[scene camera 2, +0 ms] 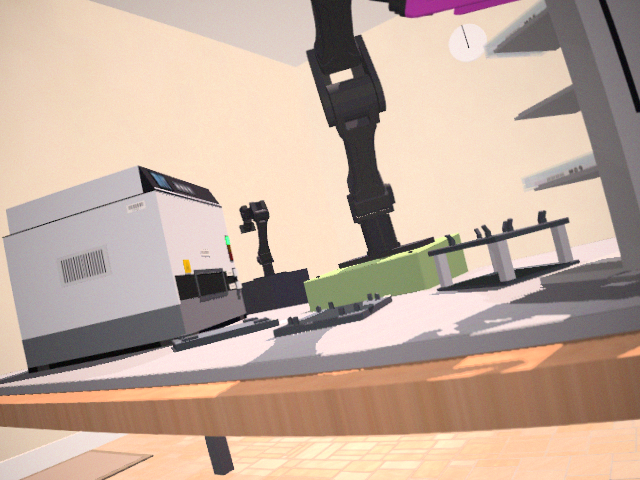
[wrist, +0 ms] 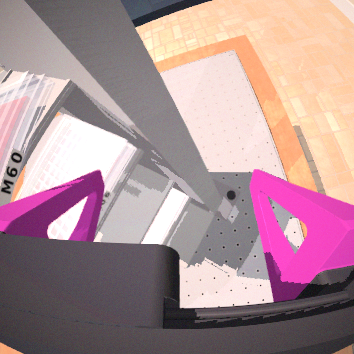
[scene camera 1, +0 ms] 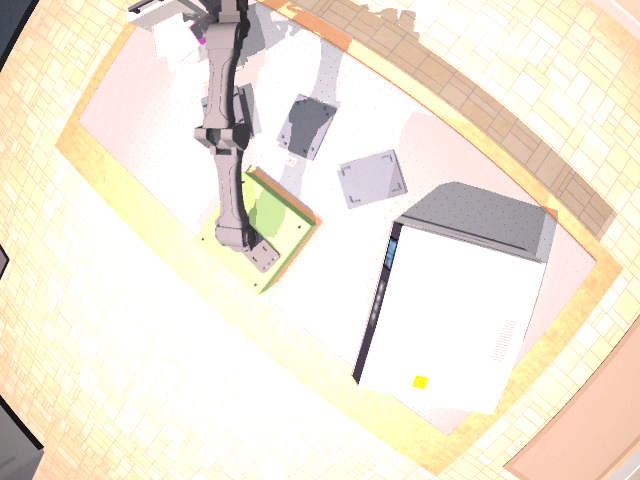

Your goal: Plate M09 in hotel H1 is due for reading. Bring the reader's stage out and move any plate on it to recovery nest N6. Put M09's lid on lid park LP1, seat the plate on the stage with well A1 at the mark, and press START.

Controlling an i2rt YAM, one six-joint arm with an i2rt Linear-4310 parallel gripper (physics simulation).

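Frame: origin at the arm's base, x right, y ahead, z up, level; centimetres.
Where they show: gripper, between the fingertips: (wrist: 176, 177) (scene camera 1: 207, 15); arm's base, origin of its link: (scene camera 2: 385, 255) (scene camera 1: 246, 239).
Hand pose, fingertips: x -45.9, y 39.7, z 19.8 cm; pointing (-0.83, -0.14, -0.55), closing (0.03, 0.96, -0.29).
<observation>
Things, the pixels of their top centre, and the offset from my fingertips. "pt": a spot on its surface instead.
- grey hotel tower, a spot on its surface: (wrist: 125, 80) pt dx -2.8, dy -0.5, dz +5.8 cm
- clear-lidded plate labelled M60, a spot on its surface: (wrist: 15, 135) pt dx +0.0, dy -4.8, dz +7.5 cm
- pale plate, centre of its top: (wrist: 50, 190) (scene camera 1: 179, 44) dx -0.2, dy -10.6, dz +0.4 cm
- white reader, centre of its top: (scene camera 1: 450, 329) (scene camera 2: 118, 196) dx +95.2, dy -13.0, dz +7.6 cm
- dark nest, centre of its top: (scene camera 2: 334, 304) (scene camera 1: 304, 126) dx +35.2, dy -7.7, dz -24.7 cm
- light grey corner-marked nest, centre of its top: (scene camera 2: 221, 326) (scene camera 1: 370, 179) dx +58.3, dy -5.9, dz -24.9 cm
My gripper (wrist: 176, 177) is open, its magenta fingers wide apart and nothing between them, beside the grey hotel tower (wrist: 125, 80) (scene camera 2: 594, 118). In the wrist view a clear-lidded plate labelled M60 (wrist: 15, 135) is at the left edge. Another pale plate (wrist: 75, 155) lies on a lower shelf behind the left finger; its label is mostly hidden. No label M09 can be read. The white reader (scene camera 1: 449, 310) (scene camera 2: 93, 273) stands across the table; no extended stage shows. A dark nest (scene camera 1: 308, 126) (scene camera 2: 333, 317) and a light grey corner-marked nest (scene camera 1: 372, 179) (scene camera 2: 224, 333) lie flat; their names are unreadable.
A raised nest on posts (scene camera 2: 498, 240) stands beside the green arm base (scene camera 1: 279, 222) (scene camera 2: 372, 279); the arm partly covers it in scene camera 1. Lower hotel shelves (wrist: 165, 210) step down beside the tower. A second small arm (scene camera 2: 263, 237) stands behind the reader.
</observation>
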